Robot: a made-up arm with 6 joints.
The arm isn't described. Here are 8 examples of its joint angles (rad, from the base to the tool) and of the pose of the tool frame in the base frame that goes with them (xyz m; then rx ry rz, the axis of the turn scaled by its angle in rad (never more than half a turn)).
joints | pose
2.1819 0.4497 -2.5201 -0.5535 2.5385 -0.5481 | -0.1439 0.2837 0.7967 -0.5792 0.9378 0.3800
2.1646 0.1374 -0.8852 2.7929 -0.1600 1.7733 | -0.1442 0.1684 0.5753 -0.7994 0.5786 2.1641
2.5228 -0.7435 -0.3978 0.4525 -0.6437 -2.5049 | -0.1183 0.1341 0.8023 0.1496 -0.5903 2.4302
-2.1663 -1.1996 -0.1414 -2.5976 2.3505 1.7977 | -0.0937 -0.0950 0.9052 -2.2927 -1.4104 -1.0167
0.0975 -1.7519 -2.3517 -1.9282 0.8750 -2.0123 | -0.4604 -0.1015 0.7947 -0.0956 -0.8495 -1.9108
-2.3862 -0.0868 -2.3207 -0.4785 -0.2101 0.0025 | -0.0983 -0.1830 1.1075 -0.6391 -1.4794 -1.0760
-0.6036 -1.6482 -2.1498 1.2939 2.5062 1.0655 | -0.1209 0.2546 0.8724 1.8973 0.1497 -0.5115
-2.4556 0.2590 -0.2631 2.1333 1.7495 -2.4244 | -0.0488 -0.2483 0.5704 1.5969 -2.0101 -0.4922
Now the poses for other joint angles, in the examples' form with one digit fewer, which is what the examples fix.
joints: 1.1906 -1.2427 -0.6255 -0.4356 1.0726 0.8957
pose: 0.092 0.141 0.849 1.742 0.699 -0.260
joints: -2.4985 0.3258 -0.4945 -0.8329 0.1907 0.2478
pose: -0.164 -0.203 0.511 -1.566 0.629 2.320
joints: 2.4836 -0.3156 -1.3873 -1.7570 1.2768 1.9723
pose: -0.220 0.225 0.966 2.214 0.895 0.759
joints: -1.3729 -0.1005 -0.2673 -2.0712 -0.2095 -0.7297
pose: 0.099 -0.173 0.582 0.183 1.089 -0.164
